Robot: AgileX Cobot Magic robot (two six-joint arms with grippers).
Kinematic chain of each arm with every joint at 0, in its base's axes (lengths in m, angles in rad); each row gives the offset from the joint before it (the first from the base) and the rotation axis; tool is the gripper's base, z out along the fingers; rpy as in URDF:
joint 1: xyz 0 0 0.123 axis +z
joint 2: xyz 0 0 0 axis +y
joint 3: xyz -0.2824 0 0.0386 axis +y
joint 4: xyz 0.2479 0 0.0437 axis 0.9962 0 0.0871
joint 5: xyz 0 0 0 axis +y
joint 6: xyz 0.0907 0 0.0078 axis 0.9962 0 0.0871
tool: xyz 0 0 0 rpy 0 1.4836 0
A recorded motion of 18 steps. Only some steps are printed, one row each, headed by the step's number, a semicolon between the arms.
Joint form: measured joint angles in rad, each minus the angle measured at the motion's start. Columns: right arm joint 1, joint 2, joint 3, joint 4, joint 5, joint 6; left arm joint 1, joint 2, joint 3, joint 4, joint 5, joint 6.
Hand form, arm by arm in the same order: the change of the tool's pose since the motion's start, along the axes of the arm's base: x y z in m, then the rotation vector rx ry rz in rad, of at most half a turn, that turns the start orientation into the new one. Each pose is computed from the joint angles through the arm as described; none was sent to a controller.
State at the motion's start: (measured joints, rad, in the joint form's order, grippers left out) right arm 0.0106 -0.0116 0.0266 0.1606 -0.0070 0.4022; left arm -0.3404 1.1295 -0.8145 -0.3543 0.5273 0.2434
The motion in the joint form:
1: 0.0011 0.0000 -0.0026 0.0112 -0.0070 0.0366; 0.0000 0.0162 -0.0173 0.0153 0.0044 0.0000
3: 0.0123 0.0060 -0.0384 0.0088 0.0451 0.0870; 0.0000 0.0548 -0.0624 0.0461 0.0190 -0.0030
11: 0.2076 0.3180 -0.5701 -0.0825 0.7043 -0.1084; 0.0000 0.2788 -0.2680 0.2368 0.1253 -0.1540
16: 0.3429 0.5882 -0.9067 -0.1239 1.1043 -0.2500; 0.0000 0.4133 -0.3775 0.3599 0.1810 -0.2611
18: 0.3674 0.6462 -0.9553 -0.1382 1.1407 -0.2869; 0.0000 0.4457 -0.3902 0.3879 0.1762 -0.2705
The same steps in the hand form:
1: -0.0002 -0.0001 0.0015 0.0478 -0.0090 0.0038; 0.0041 -0.0009 0.0012 0.0147 -0.0020 -0.0049
3: -0.0012 0.0014 0.0086 0.0947 0.0139 0.0268; 0.0141 -0.0033 0.0048 0.0426 -0.0036 -0.0143
11: -0.0010 0.0164 0.1072 -0.2512 0.4192 0.2851; 0.0673 -0.0138 -0.0004 0.1620 0.1043 0.0276
16: 0.0147 0.0289 0.1606 -0.5113 0.6948 0.4787; 0.0991 -0.0178 -0.0129 0.2396 0.1687 0.0790
18: 0.0232 0.0331 0.1675 -0.5734 0.7251 0.5104; 0.1063 -0.0187 -0.0197 0.2652 0.1744 0.0806

